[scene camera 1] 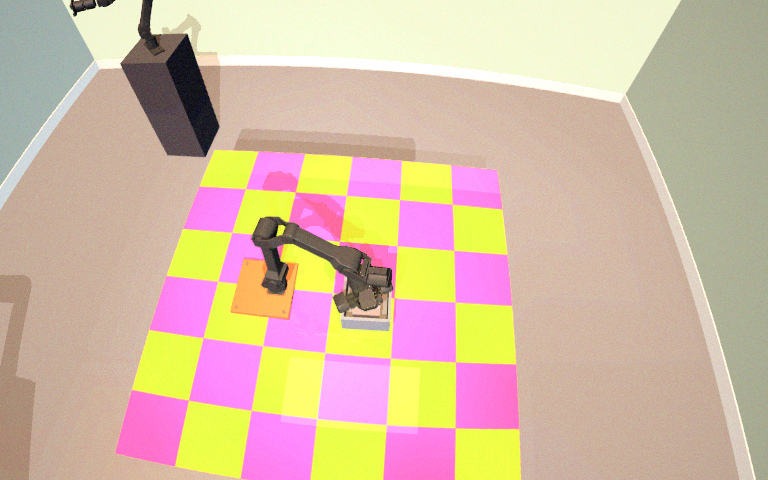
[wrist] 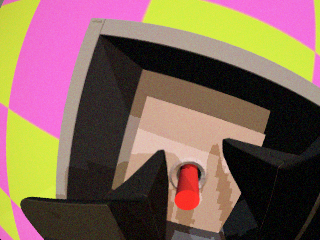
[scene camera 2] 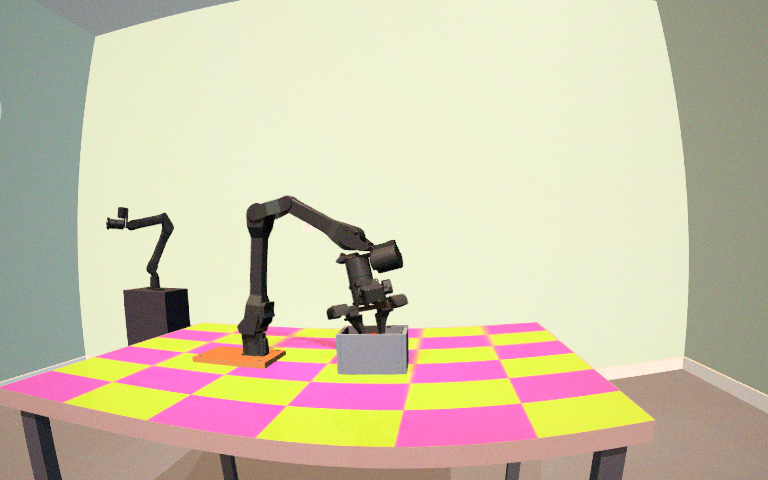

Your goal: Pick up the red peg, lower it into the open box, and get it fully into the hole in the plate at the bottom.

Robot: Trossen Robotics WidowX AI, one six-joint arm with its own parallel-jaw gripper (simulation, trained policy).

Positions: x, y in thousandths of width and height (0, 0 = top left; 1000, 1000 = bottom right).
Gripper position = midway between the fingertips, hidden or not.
I see my gripper (scene camera 2: 488, 714), a grey box (scene camera 2: 464, 739) and a red peg (wrist: 586, 819).
The grey box also shows in scene camera 1 (scene camera 1: 498, 676) and in the wrist view (wrist: 377, 260). My gripper also shows in scene camera 1 (scene camera 1: 479, 639) and in the wrist view (wrist: 608, 631). Scene camera 1 misses the red peg, which is hidden by my gripper.
